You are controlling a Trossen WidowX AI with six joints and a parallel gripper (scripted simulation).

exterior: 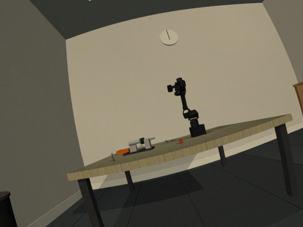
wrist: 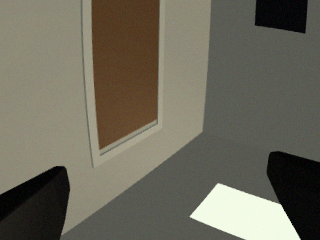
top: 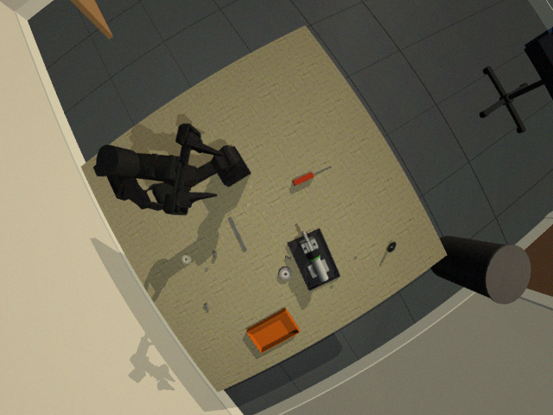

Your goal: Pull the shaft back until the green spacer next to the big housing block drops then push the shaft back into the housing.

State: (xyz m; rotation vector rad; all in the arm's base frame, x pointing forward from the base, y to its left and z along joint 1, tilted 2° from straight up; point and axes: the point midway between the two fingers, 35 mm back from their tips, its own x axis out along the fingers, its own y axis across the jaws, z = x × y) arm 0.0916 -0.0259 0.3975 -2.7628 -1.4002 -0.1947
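Right now my gripper tip is 310 mm short of the grey shaft, 110 mm to the right of it and 410 mm above it. From my gripper tip the other things lie so: orange tray (590 mm ahead, 200 mm to the right, 480 mm below); then red-handled screwdriver (60 mm ahead, 270 mm to the left, 480 mm below); then green spacer (360 mm ahead, 110 mm to the left, 410 mm below).
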